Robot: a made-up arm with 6 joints.
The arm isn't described. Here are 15 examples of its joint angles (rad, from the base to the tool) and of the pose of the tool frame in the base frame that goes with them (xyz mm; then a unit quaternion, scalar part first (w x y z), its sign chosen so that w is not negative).
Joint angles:
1: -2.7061 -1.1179 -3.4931 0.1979 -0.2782 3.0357
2: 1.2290 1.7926 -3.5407 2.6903 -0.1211 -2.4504
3: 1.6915 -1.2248 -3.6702 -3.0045 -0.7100 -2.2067
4: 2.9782 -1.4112 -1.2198 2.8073 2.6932 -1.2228
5: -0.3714 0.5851 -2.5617 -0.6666 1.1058 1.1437
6: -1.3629 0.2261 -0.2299 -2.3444 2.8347 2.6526
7: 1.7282 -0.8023 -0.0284 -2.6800 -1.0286 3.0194
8: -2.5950 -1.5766 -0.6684 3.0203 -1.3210 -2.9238
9: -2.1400 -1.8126 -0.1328 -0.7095 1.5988 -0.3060
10: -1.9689 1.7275 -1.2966 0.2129 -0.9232 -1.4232
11: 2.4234 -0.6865 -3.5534 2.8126 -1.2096 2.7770
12: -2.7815 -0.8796 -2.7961 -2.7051 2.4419 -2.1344
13: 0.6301 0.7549 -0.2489 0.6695 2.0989 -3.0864
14: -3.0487 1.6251 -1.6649 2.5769 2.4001 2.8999
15: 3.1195 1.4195 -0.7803 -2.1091 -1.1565 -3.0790
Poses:
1: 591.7 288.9 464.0 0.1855 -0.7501 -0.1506 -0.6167
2: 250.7 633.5 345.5 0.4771 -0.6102 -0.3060 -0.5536
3: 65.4 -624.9 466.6 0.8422 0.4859 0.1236 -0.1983
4: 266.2 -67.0 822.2 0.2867 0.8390 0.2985 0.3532
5: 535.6 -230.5 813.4 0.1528 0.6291 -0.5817 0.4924
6: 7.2 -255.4 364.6 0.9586 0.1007 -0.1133 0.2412
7: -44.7 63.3 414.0 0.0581 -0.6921 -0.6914 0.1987
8: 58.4 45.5 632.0 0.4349 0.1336 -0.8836 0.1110
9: -52.5 -6.8 526.9 0.2680 0.5067 -0.7754 -0.2649
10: -130.0 -266.9 -110.2 0.2321 0.9064 -0.3396 -0.0963
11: 349.5 -273.7 792.0 0.8100 -0.1570 -0.0277 -0.5644
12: 454.4 205.3 826.7 0.0165 -0.1419 -0.9786 -0.1481
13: 53.7 98.0 241.5 0.9367 -0.1493 -0.3053 0.0848
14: -459.5 -83.8 -28.9 0.9186 0.1596 -0.3078 0.1899
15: -157.6 -60.9 77.1 0.6825 0.4997 0.5214 -0.1125
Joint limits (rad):
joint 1: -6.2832..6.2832
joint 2: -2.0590..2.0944
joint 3: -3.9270..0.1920
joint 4: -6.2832..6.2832
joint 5: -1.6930..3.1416
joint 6: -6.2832..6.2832
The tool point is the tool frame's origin. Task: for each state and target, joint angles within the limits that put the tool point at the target. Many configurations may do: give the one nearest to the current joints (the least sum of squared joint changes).
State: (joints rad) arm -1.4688 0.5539 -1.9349 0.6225 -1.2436 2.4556
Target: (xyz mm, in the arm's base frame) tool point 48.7 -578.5 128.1
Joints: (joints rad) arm -1.4122 1.3648 -1.7665 0.6013 -1.0575 2.4556
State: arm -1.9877 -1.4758 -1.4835 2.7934 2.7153 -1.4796
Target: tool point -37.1 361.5 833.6
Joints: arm -1.4235 -1.3623 -1.5416 2.9063 2.6684 -1.4796
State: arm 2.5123 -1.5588 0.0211 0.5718 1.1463 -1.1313
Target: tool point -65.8 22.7 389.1
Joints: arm 2.4823 -1.6832 0.1707 0.3411 1.7080 -1.1313
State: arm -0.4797 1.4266 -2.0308 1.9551 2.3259 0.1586
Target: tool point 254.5 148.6 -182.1
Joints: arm 0.2765 2.0451 -1.8514 1.8880 2.2136 0.1586
